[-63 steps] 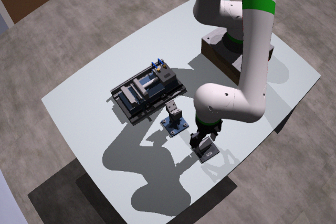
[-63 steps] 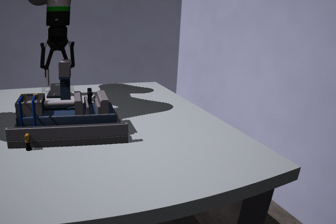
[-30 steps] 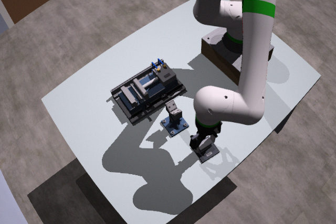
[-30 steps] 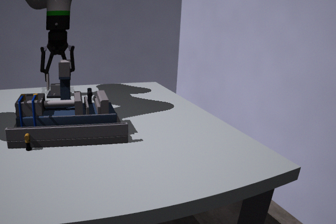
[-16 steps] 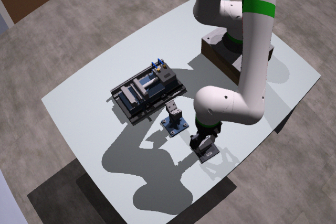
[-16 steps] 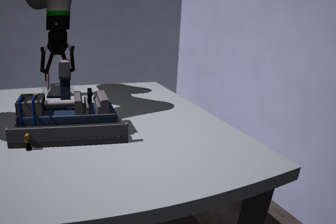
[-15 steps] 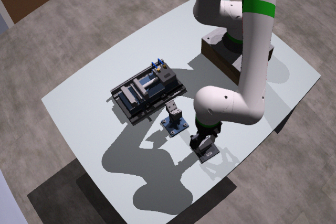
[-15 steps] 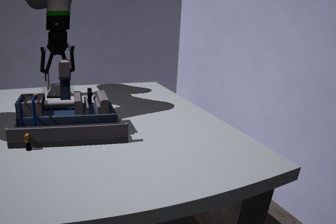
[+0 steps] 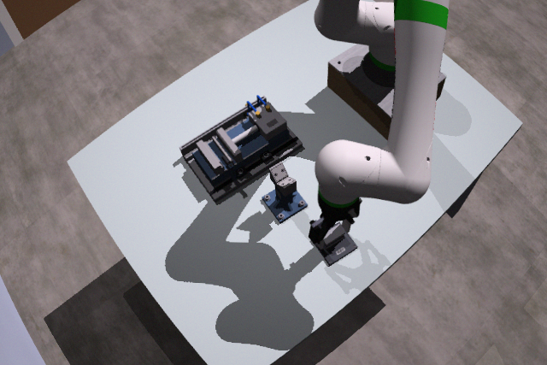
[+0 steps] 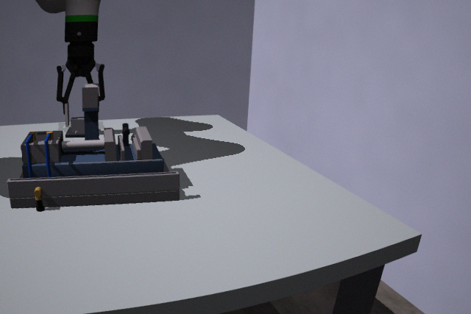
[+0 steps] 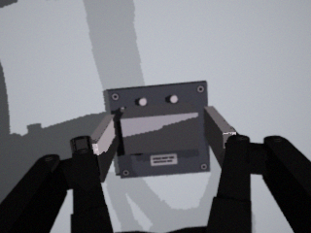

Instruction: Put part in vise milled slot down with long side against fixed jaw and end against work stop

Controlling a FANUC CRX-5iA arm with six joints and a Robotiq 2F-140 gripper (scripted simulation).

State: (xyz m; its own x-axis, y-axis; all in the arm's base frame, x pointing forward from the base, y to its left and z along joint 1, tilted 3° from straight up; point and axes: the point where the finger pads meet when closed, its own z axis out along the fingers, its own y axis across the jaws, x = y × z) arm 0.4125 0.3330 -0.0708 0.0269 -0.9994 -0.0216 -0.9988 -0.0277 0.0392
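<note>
Right now the part is 3 cm below my hand and 1 cm to the left of it. Round my hand: dark infeed plate: 5 cm below, 1 cm to the left; then blue work stop: 29 cm to the right, 14 cm ahead, 1 cm above; then black work stop: 31 cm to the right, 14 cm ahead, 4 cm above.
</note>
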